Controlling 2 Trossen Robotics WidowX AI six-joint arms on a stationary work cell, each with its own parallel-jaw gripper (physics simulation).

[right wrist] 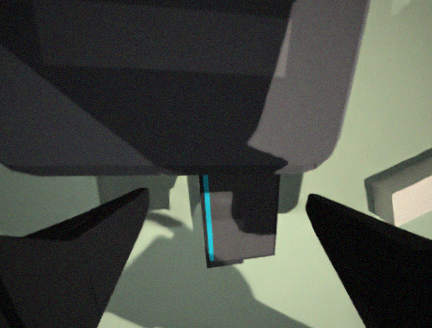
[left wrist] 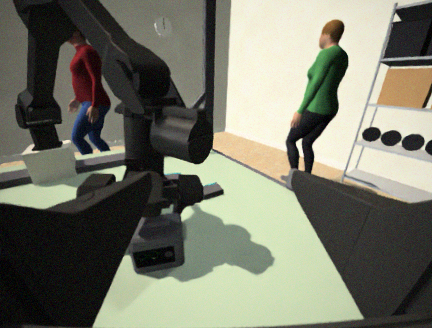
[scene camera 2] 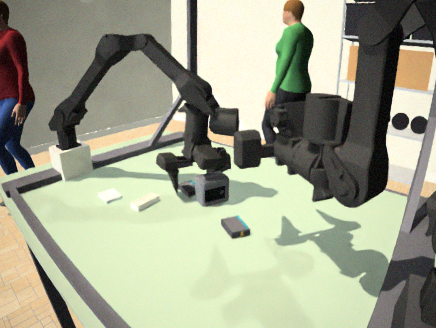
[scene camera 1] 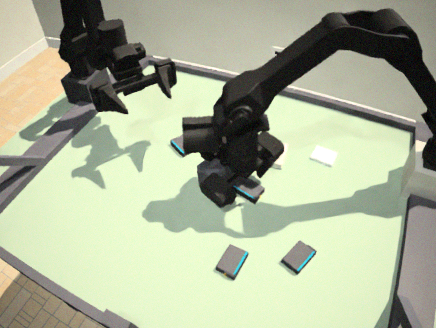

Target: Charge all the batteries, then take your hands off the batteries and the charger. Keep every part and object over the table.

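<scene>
The grey charger stands mid-table, its display facing scene camera 2. One dark battery with a cyan stripe meets the charger's side; how far it is in is hidden. My right gripper is open and empty, low, with its fingers apart on either side of that battery. Another battery lies flat near the charger. Two more batteries lie flat at the front in scene camera 1. My left gripper is open and empty, above the table.
A white block and a flat white piece lie near the right arm's base. A dark frame rail edges the table. The right forearm reaches over the table in scene camera 1.
</scene>
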